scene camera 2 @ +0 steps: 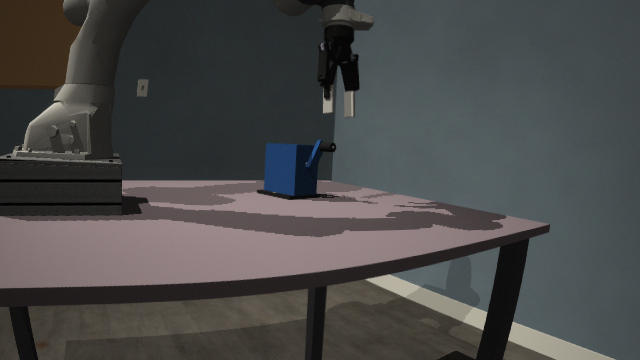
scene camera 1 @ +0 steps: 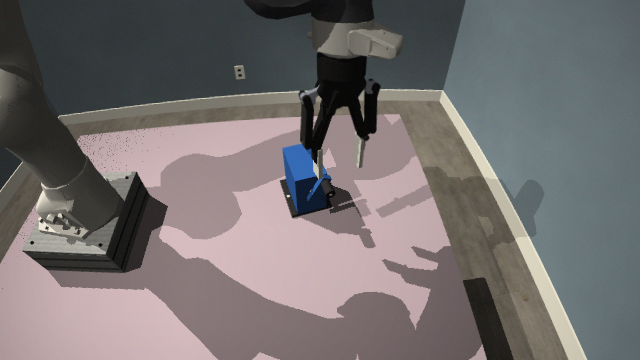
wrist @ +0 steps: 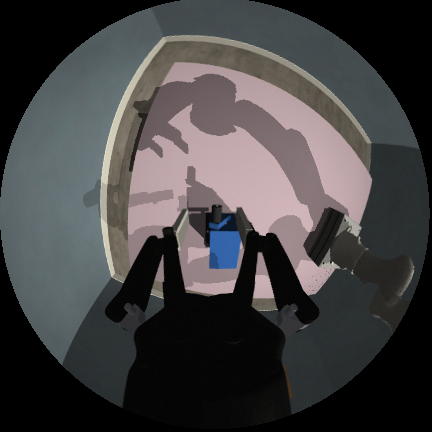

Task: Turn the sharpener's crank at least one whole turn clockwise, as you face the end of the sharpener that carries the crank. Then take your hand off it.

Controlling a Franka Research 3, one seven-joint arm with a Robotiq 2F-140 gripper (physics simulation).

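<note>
The sharpener (scene camera 1: 300, 172) (scene camera 2: 282, 169) (wrist: 224, 249) is a blue box upright on a thin black base on the table. Its blue crank arm (scene camera 2: 313, 153) (wrist: 220, 223) is on the end facing the right wall and slants upward in the second scene view. The black crank knob (scene camera 1: 328, 187) (scene camera 2: 328, 147) (wrist: 216, 212) sticks out from the arm's upper end. My gripper (scene camera 1: 340, 159) (scene camera 2: 339, 102) (wrist: 211, 215) is open and empty, fingers pointing down. It hangs above the crank, apart from it. In the first scene view one finger covers part of the sharpener's end.
The pink table (scene camera 1: 280, 265) (scene camera 2: 200, 255) bears the arm's square base (scene camera 1: 70, 245) (scene camera 2: 60, 185) (wrist: 325, 237) to the left of the sharpener in both scene views. A pale blue wall (scene camera 1: 560, 125) (scene camera 2: 475, 125) stands beyond the table's right edge. Arm shadows lie across the table.
</note>
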